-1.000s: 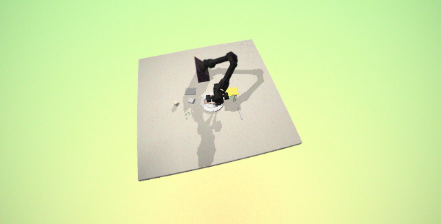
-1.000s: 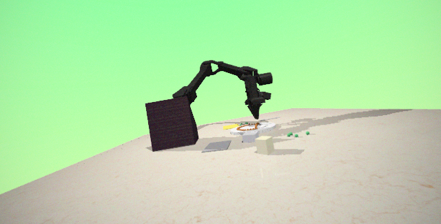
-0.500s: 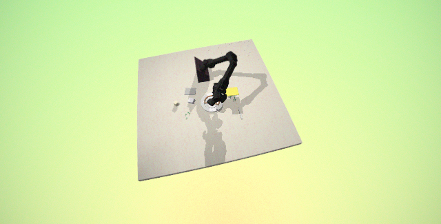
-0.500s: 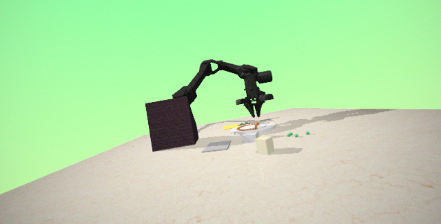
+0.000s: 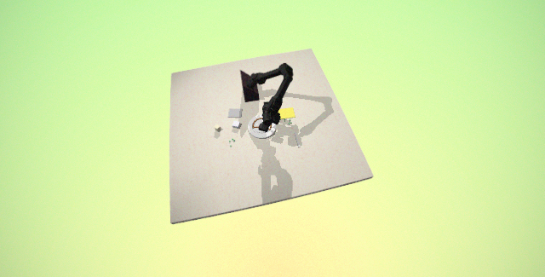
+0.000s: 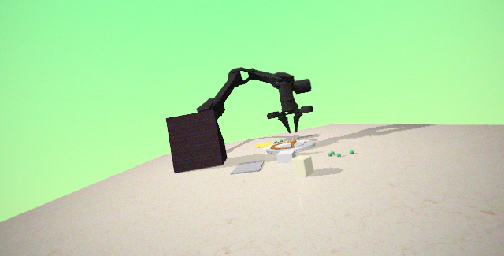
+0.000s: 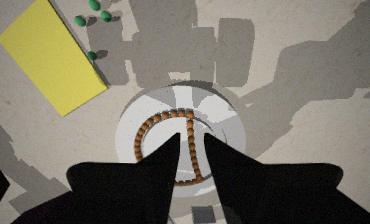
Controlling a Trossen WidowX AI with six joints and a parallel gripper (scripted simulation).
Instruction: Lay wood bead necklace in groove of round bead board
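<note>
My gripper tip is 40 mm past the round white bead board, 40 mm to the left of it and 40 mm above it. Also, from my gripper tip: thin white strip: 110 mm ahead, 180 mm to the left, 50 mm below; yellow card: 120 mm behind, 150 mm to the left, 50 mm below; grey flat plate: 190 mm behind, 220 mm to the right, 50 mm below.
</note>
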